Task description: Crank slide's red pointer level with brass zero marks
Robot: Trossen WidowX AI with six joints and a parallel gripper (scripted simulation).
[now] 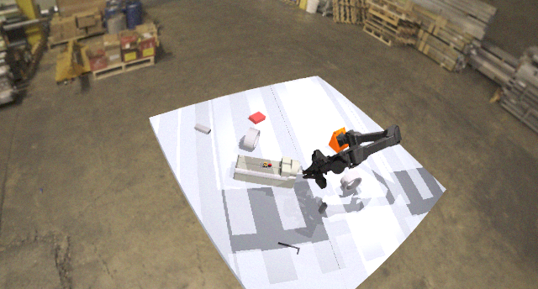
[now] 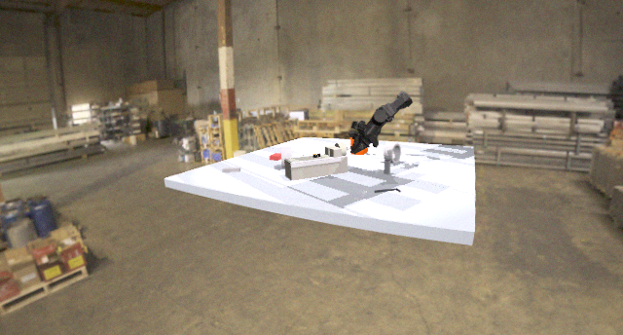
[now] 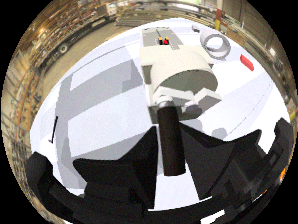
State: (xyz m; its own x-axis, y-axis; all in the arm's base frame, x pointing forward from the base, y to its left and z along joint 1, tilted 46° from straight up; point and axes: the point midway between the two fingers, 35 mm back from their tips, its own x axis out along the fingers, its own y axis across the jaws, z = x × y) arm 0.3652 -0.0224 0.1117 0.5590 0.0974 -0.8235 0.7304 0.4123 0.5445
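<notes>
The red pointer is 8 cm ahead of my gripper tip and 13 cm to the right of it. Also, from my gripper tip: hex key: 25 cm ahead, 21 cm to the left, 8 cm below; then dark crank handle: 1 cm behind, 1 cm to the left, 2 cm above; then small clip: 2 cm ahead, 15 cm to the left, 5 cm below.
</notes>
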